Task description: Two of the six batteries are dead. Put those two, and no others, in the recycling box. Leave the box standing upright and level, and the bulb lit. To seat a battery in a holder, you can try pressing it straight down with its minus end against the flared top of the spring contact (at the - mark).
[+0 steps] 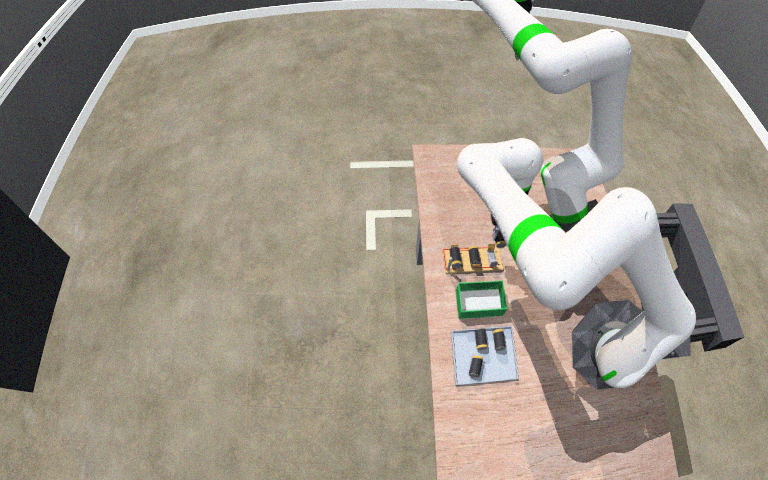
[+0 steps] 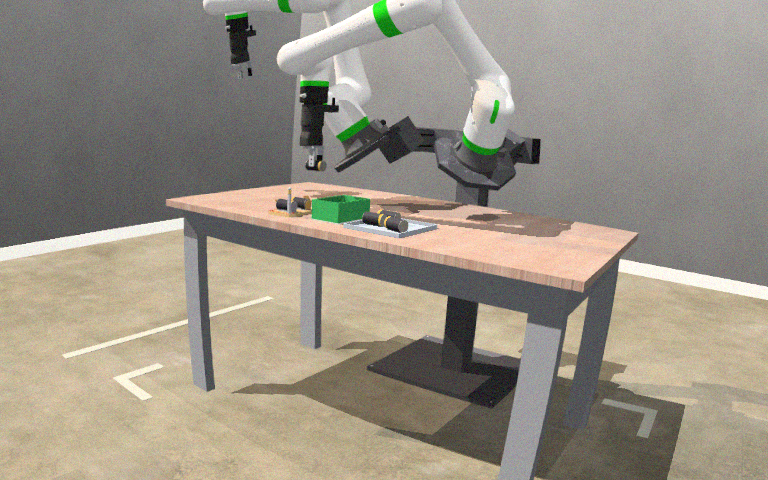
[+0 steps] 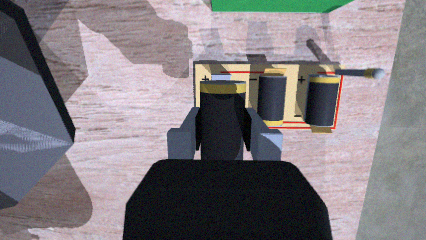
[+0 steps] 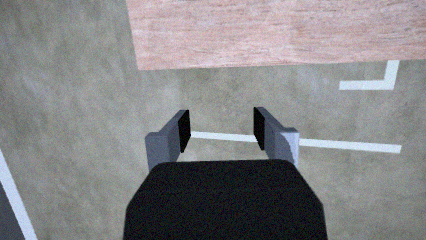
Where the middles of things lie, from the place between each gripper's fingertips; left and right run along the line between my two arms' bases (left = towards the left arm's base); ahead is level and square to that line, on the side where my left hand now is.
I see my left gripper (image 2: 315, 166) 10 cm short of the grey tray (image 1: 497, 366), 33 cm to the right of it and 16 cm above it. From my left hand the other things lie so: green recycling box (image 2: 336, 213) (8 cm ahead, 15 cm to the left, 14 cm below).
I see the green recycling box 28 cm ahead of my right hand, 68 cm to the left of it and 47 cm below it. Round my right hand: grey tray 30 cm ahead, 86 cm to the left, 48 cm below.
